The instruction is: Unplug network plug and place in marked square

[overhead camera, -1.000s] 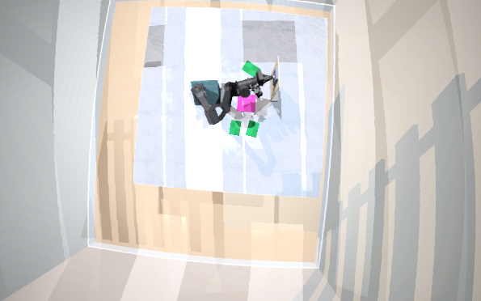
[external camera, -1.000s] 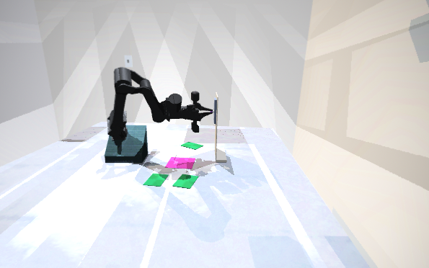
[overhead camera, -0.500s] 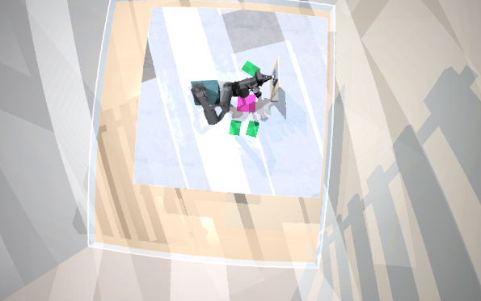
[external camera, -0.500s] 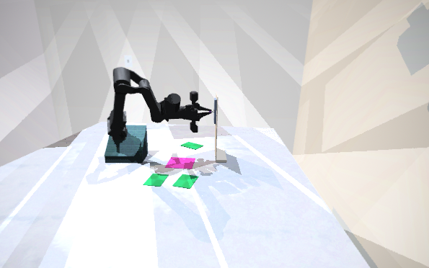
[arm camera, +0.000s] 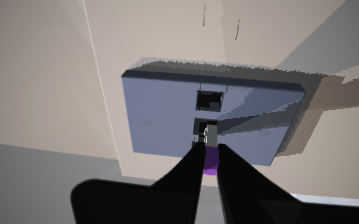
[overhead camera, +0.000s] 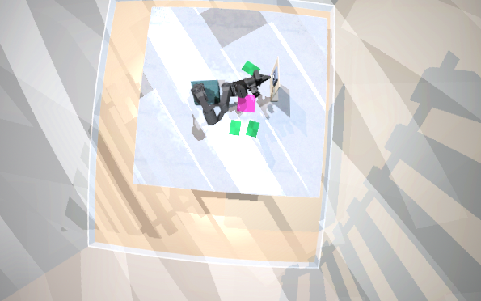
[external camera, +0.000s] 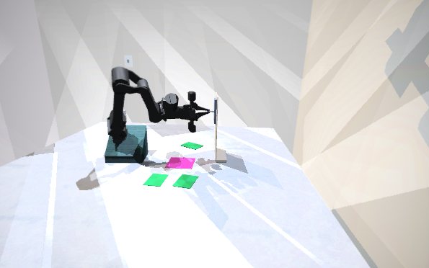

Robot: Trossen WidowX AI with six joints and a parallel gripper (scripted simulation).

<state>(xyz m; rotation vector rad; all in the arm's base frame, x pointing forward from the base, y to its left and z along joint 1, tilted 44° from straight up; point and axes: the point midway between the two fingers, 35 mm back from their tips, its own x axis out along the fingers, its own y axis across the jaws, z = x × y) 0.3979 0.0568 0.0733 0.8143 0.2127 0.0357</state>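
My gripper tip is now 140 mm past the magenta square, 90 mm to the left of it and 230 mm above it. The rest, counted from my gripper tip: upright panel (40 mm ahead, 90 mm below).
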